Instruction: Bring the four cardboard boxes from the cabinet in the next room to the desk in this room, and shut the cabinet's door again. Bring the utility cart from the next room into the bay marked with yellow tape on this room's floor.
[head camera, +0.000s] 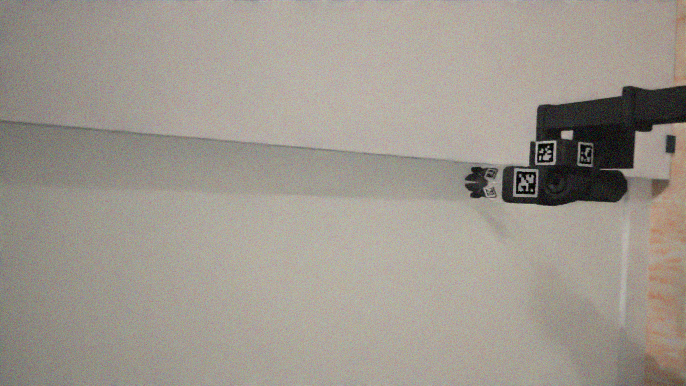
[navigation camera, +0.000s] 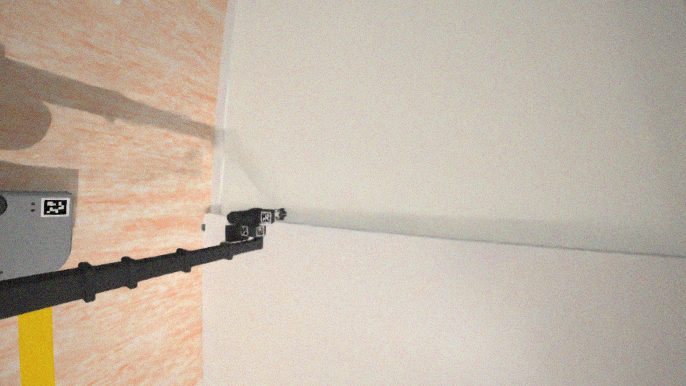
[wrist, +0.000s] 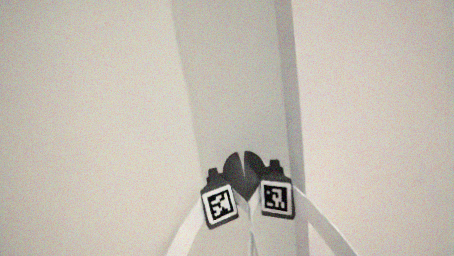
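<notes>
My gripper (head camera: 471, 183) (navigation camera: 283, 214) (wrist: 244, 169) is shut and empty, its two dark fingertips together. It is beside the long edge of a smooth pale panel (head camera: 300, 70) (navigation camera: 400, 310) (wrist: 380, 100). Whether the fingertips touch the edge or the wall behind, I cannot tell. A strip of yellow tape (navigation camera: 36, 350) lies on the floor at the lower left of the navigation view, below my arm. The cardboard boxes, the cabinet, the desk and the utility cart do not show in these views.
A pale wall (head camera: 300, 290) (navigation camera: 450, 100) (wrist: 85, 125) runs behind the panel, with a grey shadow band along the panel's edge. A light skirting strip (head camera: 624, 260) (navigation camera: 225, 90) meets the orange-grained floor (head camera: 667, 280) (navigation camera: 140, 50). My grey base (navigation camera: 35, 240) shows at the navigation view's left.
</notes>
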